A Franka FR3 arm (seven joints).
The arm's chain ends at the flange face. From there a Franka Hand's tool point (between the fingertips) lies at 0.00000 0.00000 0.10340 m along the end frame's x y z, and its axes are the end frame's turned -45 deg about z.
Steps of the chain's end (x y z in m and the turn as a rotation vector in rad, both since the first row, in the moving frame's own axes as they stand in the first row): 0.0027, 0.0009, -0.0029, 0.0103, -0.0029, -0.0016; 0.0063, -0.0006, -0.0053, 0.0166, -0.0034, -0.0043; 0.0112, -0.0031, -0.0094, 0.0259, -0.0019, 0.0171; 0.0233, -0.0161, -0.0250, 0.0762, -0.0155, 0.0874; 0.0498, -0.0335, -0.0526, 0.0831, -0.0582, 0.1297; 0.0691, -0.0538, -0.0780, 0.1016, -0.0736, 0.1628
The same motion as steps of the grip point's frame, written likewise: 0.0018, 0.0016, -0.0029, 0.0093, 0.0052, -0.0016; 0.0058, 0.0026, -0.0053, 0.0141, 0.0093, -0.0043; 0.0119, 0.0037, -0.0094, 0.0197, 0.0170, 0.0171; 0.0326, -0.0014, -0.0253, 0.0648, 0.0429, 0.0874; 0.0614, 0.0014, -0.0531, 0.0999, 0.0176, 0.1297; 0.0900, -0.0017, -0.0788, 0.1239, 0.0198, 0.1628
